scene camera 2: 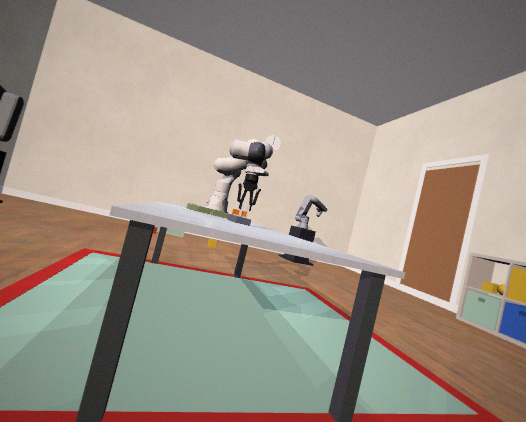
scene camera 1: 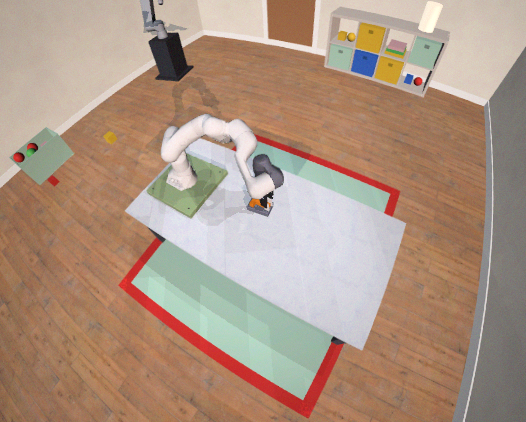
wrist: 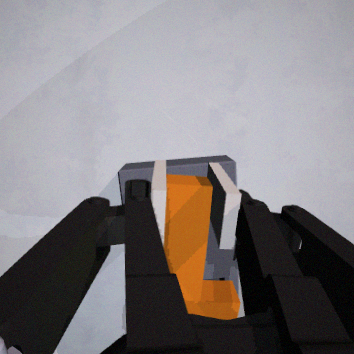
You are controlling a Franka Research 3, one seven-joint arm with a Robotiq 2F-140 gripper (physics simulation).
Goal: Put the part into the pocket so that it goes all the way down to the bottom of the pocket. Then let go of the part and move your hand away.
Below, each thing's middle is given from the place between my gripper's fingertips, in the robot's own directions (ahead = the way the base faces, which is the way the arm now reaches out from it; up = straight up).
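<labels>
From my hand, the orange L-shaped block (wrist: 188, 197) is 1 cm above and 5 cm behind. There's a dark grey pocket block (wrist: 219, 265) too, and that's 2 cm below my hand, 6 cm behind it and 1 cm to the left of it.
</labels>
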